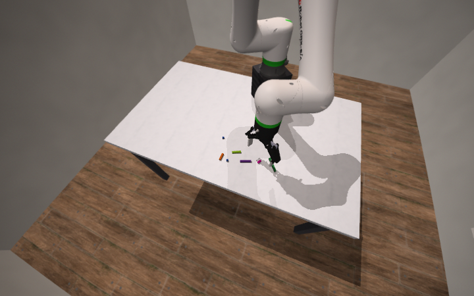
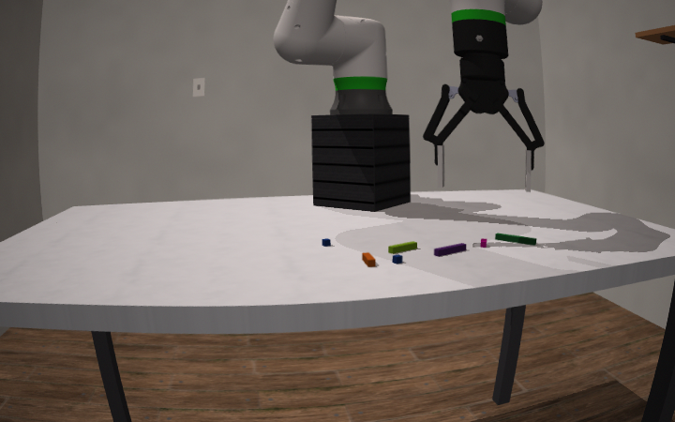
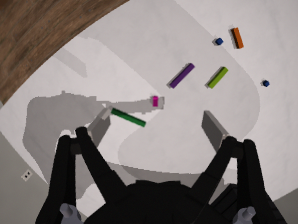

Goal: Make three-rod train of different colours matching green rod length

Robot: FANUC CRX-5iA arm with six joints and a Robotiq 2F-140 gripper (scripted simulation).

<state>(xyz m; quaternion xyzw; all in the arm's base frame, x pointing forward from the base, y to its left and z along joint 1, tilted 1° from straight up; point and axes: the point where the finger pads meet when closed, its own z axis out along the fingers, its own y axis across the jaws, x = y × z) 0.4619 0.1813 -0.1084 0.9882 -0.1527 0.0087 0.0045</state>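
Now: the magenta rod 10 cm below my hand. Round my hand: lime rod 1 cm ahead, 13 cm to the right, 10 cm below; then green rod 3 cm behind, 7 cm to the left, 10 cm below; then purple rod 3 cm ahead, 6 cm to the right, 10 cm below.
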